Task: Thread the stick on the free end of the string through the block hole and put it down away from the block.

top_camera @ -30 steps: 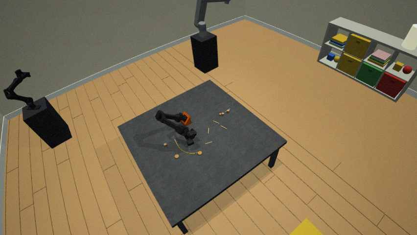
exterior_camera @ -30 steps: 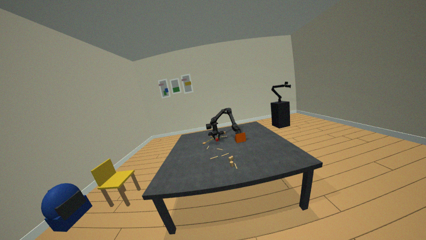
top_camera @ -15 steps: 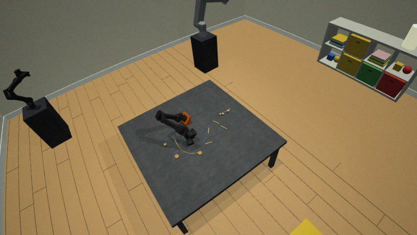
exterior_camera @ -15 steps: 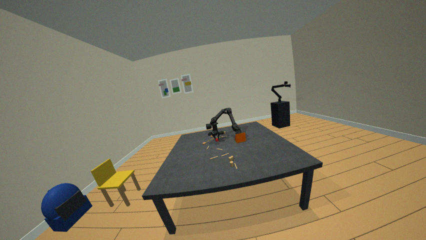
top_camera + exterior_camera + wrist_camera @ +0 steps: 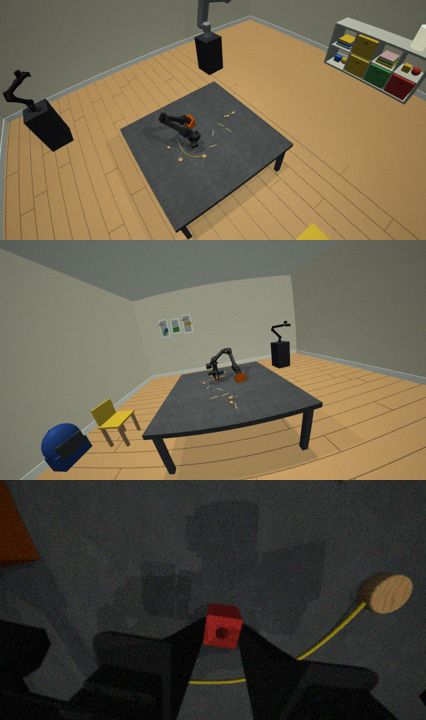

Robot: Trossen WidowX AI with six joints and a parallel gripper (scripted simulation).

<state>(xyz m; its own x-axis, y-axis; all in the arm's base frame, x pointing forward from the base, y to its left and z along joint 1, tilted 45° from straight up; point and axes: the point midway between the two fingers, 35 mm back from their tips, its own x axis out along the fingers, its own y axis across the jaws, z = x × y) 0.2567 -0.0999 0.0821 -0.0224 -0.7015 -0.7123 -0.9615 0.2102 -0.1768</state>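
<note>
Now: the thin wooden stick 10 cm to the right of my gripper tip, 9 cm behind it and 2 cm below it. Also, from my gripper tip: red block (right at my gripper tip); then round wooden button (17 cm ahead, 2 cm below, 1 cm to the left).
</note>
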